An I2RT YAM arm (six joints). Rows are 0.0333 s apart.
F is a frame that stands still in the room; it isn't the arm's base.
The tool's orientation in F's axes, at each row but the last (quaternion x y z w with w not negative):
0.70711, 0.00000, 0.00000, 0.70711
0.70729, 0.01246, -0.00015, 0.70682
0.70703, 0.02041, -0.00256, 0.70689
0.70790, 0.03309, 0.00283, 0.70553
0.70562, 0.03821, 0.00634, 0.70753
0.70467, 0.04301, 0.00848, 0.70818
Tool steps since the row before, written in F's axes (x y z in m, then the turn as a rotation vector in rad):
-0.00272, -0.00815, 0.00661, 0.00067, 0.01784, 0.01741
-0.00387, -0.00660, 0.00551, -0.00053, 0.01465, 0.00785
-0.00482, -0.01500, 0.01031, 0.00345, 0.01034, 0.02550
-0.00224, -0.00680, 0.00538, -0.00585, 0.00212, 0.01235
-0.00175, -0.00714, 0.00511, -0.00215, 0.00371, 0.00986
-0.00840, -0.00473, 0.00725, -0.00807, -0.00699, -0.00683
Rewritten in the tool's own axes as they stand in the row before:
-0.00272, 0.00661, 0.00815, 0.00067, 0.01741, -0.01784
-0.00408, 0.00544, 0.00653, -0.00041, 0.00783, -0.01466
-0.00553, 0.01014, 0.01487, 0.00288, 0.02560, -0.01027
-0.00281, 0.00529, 0.00665, -0.00626, 0.01208, -0.00247
-0.00242, 0.00500, 0.00702, -0.00236, 0.00977, -0.00383
-0.00907, 0.00680, 0.00413, -0.00821, -0.00726, 0.00636

